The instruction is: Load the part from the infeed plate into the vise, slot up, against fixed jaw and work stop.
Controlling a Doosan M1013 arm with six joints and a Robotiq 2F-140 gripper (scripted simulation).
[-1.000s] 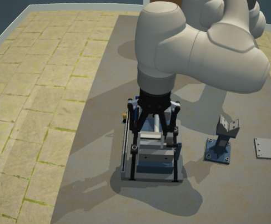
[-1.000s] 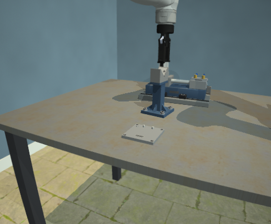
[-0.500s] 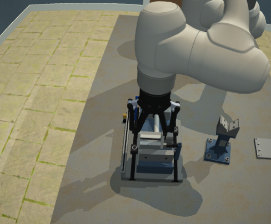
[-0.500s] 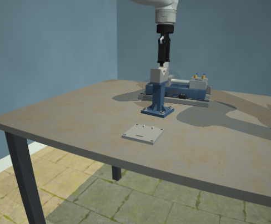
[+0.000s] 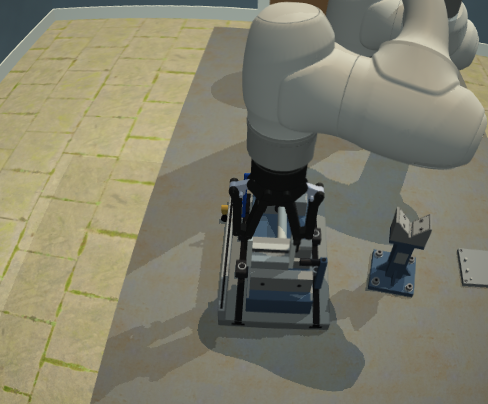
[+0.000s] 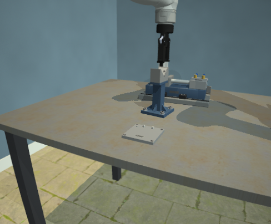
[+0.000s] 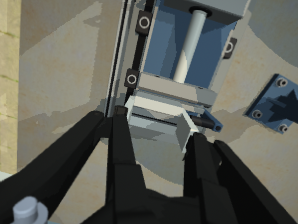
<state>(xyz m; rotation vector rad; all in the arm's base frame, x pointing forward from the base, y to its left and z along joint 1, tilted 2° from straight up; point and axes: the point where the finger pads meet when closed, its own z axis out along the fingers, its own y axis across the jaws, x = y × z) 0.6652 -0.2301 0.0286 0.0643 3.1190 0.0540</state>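
Now: the part 2 cm below my hand. Also, from my hand: work stop 7 cm to the left, 3 cm below; then moving jaw 4 cm below, 3 cm behind, 2 cm to the left; then fixed jaw 4 cm below, 3 cm ahead, 2 cm to the left.
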